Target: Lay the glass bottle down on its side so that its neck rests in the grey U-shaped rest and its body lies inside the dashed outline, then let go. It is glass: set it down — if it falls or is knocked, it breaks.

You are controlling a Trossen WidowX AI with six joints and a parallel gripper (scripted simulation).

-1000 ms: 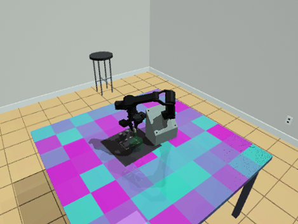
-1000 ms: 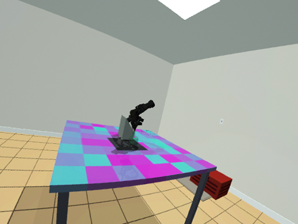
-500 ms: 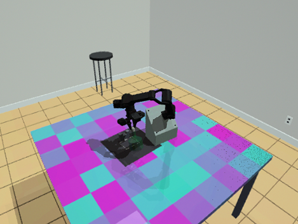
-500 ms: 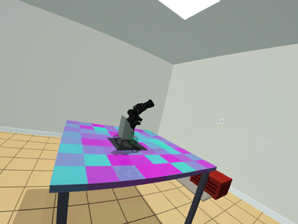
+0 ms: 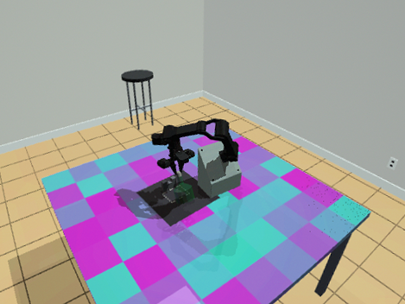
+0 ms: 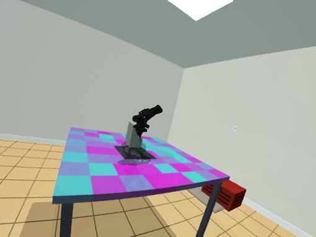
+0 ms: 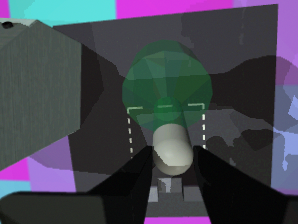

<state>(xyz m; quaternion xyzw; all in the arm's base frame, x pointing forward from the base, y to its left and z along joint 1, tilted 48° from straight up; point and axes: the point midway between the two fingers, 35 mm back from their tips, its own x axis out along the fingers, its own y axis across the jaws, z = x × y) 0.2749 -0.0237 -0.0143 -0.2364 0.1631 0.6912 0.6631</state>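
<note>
Right now the green glass bottle is 50 mm below my gripper tip and 20 mm to the left of it. Also, from my gripper tip: dark mat: 150 mm below, 20 mm to the right.
</note>
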